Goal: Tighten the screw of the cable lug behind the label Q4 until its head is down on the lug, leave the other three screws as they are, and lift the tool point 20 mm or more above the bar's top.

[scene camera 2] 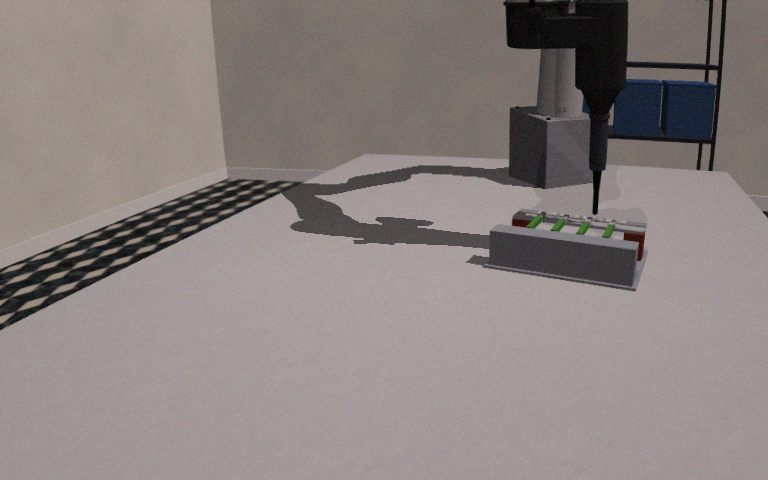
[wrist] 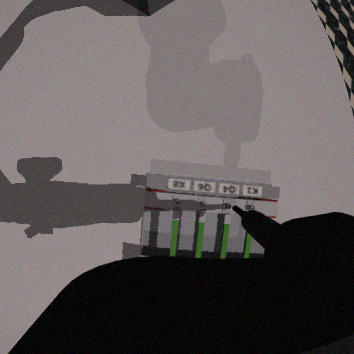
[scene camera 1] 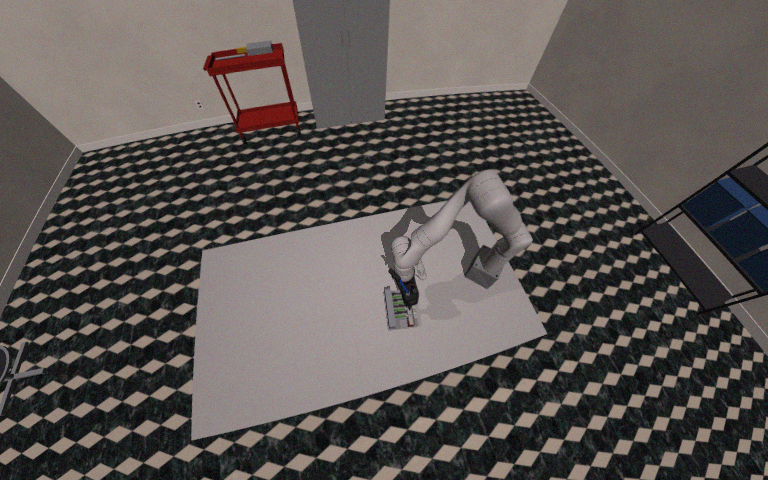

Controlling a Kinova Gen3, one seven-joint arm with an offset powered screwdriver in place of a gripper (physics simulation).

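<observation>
What I see here is a grey wall [scene camera 2: 607,260].
</observation>
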